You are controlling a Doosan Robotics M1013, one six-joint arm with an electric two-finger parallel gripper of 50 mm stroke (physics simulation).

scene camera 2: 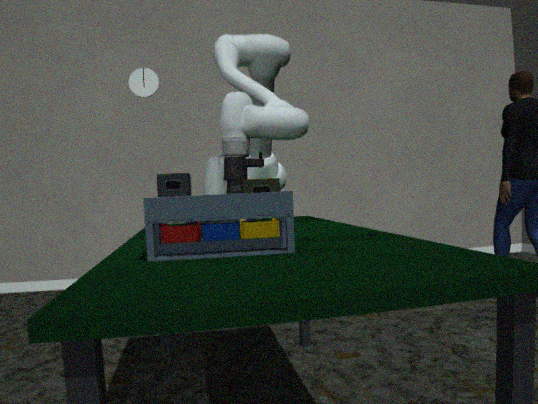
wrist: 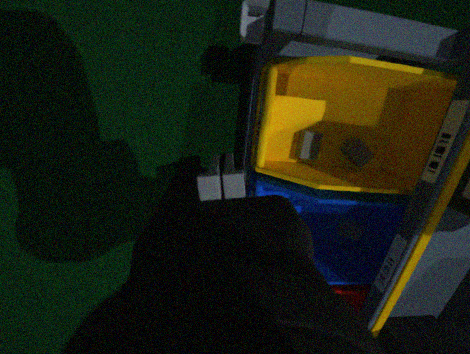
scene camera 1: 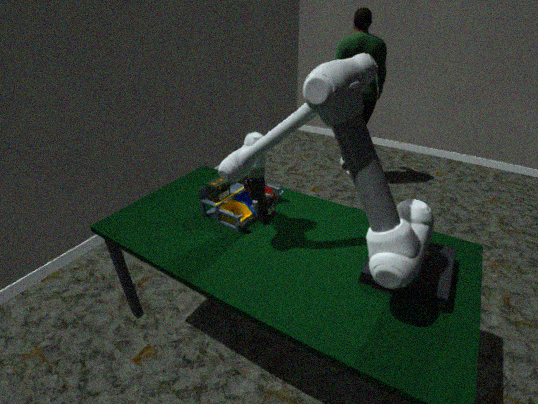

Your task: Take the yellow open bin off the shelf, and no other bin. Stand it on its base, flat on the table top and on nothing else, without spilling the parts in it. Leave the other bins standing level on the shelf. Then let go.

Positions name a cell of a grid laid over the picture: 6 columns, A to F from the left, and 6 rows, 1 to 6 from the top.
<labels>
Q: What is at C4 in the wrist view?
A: My gripper.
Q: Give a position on a yellow open bin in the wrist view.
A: F2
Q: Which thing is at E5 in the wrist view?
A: A blue bin.
</labels>
